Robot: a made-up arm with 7 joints. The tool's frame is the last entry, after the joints. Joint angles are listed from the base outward.
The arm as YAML. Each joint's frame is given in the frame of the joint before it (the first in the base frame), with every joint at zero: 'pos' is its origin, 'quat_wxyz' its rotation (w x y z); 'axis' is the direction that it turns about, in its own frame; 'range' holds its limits. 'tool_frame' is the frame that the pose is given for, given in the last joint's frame.
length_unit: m
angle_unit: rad
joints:
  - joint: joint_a
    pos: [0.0, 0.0, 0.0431]
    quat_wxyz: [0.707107, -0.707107, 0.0, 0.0]
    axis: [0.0, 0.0, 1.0]
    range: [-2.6, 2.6]
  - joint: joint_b
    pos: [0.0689, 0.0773, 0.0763]
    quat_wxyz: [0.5, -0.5, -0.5, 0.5]
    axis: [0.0, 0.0, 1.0]
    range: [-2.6, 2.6]
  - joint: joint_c
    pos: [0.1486, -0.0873, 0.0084]
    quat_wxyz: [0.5, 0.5, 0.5, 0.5]
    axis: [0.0, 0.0, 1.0]
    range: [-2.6, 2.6]
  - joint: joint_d
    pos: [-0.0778, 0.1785, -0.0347]
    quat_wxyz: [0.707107, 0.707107, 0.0, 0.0]
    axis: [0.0, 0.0, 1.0]
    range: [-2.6, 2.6]
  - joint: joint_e
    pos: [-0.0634, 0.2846, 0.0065]
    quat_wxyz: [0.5, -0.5, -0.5, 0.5]
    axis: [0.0, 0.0, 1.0]
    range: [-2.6, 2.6]
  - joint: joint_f
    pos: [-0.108, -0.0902, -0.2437]
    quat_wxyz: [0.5, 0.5, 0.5, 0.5]
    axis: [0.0, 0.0, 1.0]
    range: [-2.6, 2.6]
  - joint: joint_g
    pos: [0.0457, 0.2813, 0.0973]
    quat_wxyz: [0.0, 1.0, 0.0, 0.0]
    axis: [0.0, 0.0, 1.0]
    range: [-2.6, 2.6]
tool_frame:
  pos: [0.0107, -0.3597, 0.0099]
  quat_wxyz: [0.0, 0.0, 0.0, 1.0]
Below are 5 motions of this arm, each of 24 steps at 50 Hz.
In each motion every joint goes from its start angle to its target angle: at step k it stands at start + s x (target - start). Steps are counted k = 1, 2, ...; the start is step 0. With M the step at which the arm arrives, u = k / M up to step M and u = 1 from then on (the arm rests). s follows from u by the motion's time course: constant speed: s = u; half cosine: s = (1 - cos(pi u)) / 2; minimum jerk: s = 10 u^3 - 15 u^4 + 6 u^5.
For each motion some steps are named. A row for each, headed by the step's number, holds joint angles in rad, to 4 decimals.
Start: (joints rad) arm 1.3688 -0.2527 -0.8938 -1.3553 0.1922 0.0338 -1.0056
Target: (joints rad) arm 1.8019 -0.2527 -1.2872 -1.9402 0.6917 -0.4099 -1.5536
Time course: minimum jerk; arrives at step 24
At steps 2, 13, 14, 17, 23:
2: 1.3710 -0.2527 -0.8958 -1.3583 0.1947 0.0315 -1.0084
13: 1.6190 -0.2527 -1.1211 -1.6932 0.4808 -0.2226 -1.3222
14: 1.6518 -0.2527 -1.1508 -1.7375 0.5186 -0.2561 -1.3637
17: 1.7360 -0.2527 -1.2273 -1.8512 0.6157 -0.3424 -1.4702
23: 1.8016 -0.2527 -1.2869 -1.9398 0.6914 -0.4096 -1.5532

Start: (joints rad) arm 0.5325 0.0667 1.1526 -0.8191 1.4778 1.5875 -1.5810
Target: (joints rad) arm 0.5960 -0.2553 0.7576 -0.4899 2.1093 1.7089 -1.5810
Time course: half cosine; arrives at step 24
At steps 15, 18, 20, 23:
15: 0.5764 -0.1559 0.8795 -0.5915 1.9144 1.6714 -1.5810
18: 0.5867 -0.2081 0.8154 -0.5381 2.0168 1.6911 -1.5810
20: 0.5917 -0.2337 0.7841 -0.5120 2.0670 1.7008 -1.5810
23: 0.5957 -0.2539 0.7593 -0.4913 2.1066 1.7084 -1.5810

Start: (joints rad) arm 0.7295 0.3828 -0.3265 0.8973 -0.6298 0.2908 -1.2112
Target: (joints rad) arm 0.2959 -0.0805 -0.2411 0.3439 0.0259 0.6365 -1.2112
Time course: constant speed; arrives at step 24
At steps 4, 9, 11, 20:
4: 0.6572 0.3056 -0.3123 0.8051 -0.5205 0.3484 -1.2112
9: 0.5669 0.2091 -0.2945 0.6898 -0.3839 0.4204 -1.2112
11: 0.5308 0.1705 -0.2874 0.6437 -0.3293 0.4492 -1.2112
20: 0.3682 -0.0033 -0.2553 0.4361 -0.0834 0.5789 -1.2112

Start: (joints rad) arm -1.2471 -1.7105 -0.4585 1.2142 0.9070 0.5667 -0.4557
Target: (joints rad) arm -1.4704 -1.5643 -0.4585 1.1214 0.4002 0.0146 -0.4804
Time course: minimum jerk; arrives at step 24
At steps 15, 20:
15: -1.4089 -1.6045 -0.4585 1.1469 0.5397 0.1665 -0.4736
20: -1.4625 -1.5695 -0.4585 1.1247 0.4182 0.0342 -0.4795

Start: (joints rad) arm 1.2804 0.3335 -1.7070 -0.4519 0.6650 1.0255 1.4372
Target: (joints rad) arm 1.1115 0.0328 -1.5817 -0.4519 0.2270 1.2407 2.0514
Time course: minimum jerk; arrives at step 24
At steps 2, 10, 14, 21, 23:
2: 1.2795 0.3320 -1.7064 -0.4519 0.6628 1.0266 1.4403
10: 1.2219 0.2293 -1.6636 -0.4519 0.5132 1.1001 1.6501
14: 1.1700 0.1370 -1.6251 -0.4519 0.3788 1.1661 1.8385
21: 1.1142 0.0376 -1.5837 -0.4519 0.2340 1.2372 2.0415
23: 1.1116 0.0330 -1.5818 -0.4519 0.2273 1.2406 2.0510

